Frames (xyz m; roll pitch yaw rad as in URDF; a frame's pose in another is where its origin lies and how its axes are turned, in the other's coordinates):
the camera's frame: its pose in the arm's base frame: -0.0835 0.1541 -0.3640 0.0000 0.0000 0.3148
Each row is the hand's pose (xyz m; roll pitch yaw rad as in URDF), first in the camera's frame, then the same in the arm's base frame.
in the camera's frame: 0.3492 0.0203 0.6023 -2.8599 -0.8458 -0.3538
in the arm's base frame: 0.2423 0.2815 0.2383 -2.8599 -0.8458 -0.0390
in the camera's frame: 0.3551 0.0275 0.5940 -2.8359 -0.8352 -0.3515
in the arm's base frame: 0.2456 0.2902 0.2300 -2.8359 -0.8352 -0.0367
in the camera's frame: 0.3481 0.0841 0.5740 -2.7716 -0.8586 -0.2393
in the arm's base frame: 0.2215 0.3418 0.2100 -2.7716 -0.8586 0.0755
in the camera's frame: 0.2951 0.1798 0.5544 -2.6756 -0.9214 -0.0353
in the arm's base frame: 0.1414 0.4164 0.1904 -2.6756 -0.9214 0.2795
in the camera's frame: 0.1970 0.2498 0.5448 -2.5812 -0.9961 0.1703
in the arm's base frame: 0.0265 0.4526 0.1808 -2.5812 -0.9961 0.4851
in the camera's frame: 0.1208 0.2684 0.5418 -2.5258 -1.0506 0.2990
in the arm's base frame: -0.0517 0.4467 0.1778 -2.5258 -1.0506 0.6138
